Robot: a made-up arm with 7 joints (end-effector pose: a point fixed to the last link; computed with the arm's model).
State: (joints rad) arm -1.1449 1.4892 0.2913 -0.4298 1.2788 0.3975 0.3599
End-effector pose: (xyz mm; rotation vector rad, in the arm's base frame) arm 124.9 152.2 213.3 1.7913 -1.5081 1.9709
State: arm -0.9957 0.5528 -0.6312 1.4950 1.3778 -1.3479 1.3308
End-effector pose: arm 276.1 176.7 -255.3 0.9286 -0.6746 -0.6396
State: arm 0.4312 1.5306 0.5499 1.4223 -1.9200 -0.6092 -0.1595
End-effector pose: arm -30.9 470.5 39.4 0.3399 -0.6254 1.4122
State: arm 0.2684 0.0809 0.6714 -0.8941 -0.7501 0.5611 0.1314
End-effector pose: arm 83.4 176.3 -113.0 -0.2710 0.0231 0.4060
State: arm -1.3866 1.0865 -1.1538 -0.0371 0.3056 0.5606 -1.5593
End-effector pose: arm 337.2 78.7 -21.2 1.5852 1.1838 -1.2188
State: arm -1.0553 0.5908 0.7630 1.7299 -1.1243 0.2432 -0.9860
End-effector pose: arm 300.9 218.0 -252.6 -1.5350 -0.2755 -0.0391
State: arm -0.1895 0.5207 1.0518 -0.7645 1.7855 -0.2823 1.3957
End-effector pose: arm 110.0 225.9 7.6 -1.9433 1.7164 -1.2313
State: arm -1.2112 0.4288 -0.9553 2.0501 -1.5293 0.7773 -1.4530
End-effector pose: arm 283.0 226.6 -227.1 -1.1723 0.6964 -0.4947
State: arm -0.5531 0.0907 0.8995 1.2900 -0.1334 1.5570 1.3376
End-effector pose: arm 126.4 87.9 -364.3 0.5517 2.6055 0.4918
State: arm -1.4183 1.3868 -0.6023 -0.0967 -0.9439 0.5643 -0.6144
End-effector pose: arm 294.7 141.6 111.9 0.6702 0.0813 -0.8328
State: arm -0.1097 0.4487 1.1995 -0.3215 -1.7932 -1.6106 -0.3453
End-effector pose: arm 16.9 307.9 -80.0 -0.1230 -2.4849 1.0635
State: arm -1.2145 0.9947 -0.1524 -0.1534 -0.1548 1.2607 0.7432
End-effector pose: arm 300.6 151.2 87.8 0.7347 -0.1259 1.0720
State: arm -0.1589 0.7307 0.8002 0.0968 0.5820 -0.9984 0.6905
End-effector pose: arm 165.4 294.5 -74.8 1.1768 -1.2102 0.6033
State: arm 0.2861 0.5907 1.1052 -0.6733 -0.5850 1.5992 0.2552
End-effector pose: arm 49.5 274.6 -72.4 0.1577 0.9615 0.9728
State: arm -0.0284 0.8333 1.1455 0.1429 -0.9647 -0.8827 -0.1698
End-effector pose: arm 59.5 368.8 -9.1 0.3838 -1.3905 0.7047
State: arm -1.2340 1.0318 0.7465 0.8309 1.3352 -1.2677 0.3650
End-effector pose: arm 276.6 312.6 73.4 1.6221 -1.1262 0.3596
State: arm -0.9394 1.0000 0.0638 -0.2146 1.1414 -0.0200 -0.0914
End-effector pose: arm 269.6 151.4 87.5 2.0040 -0.8091 0.5774
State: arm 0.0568 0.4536 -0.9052 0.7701 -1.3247 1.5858 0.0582
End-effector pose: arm -72.0 109.1 -348.4 -0.4400 2.9704 -0.3372
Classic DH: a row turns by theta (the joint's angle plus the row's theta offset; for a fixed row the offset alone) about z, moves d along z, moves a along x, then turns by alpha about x. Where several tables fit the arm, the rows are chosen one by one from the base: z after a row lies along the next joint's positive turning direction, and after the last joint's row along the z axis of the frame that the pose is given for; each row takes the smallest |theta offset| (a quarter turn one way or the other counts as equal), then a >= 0, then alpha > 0; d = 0 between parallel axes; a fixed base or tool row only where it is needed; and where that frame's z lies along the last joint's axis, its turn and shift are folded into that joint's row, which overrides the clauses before.
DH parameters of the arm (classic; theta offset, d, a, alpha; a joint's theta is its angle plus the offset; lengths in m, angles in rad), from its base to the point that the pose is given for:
base (fixed): -0.071 0 0 -1.3004
joint 1: -1.3111 0.0587 -0.0213 -1.5708
joint 2: 1.2915 -0.0001 -0.0078 1.5708
joint 3: 1.5708 -0.2026 0.0145 -1.5708
joint 4: 1.5708 0.0022 0.0117 1.5708
joint 5: 0 0.1662 0 -1.5708
joint 6: -1.5708 0 0.0477 1.5708
joint 7: 0 0 0 0

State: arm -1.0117 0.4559 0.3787 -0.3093 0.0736 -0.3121 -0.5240
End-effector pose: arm 251.0 136.6 78.7 0.7647 -1.2877 -0.2144
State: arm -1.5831 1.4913 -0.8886 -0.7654 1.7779 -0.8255 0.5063
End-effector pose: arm 203.7 54.9 55.4 -1.7551 1.5724 0.5484
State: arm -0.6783 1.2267 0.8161 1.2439 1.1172 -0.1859 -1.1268
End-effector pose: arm 168.6 442.7 -50.9 0.7480 1.2288 -0.1133
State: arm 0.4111 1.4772 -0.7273 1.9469 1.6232 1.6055 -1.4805
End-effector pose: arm -22.4 418.1 60.0 -0.8068 -1.0467 -1.2352
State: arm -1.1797 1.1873 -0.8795 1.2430 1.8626 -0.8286 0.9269
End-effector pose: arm 280.5 353.5 -81.7 2.3863 -0.2220 -1.1004
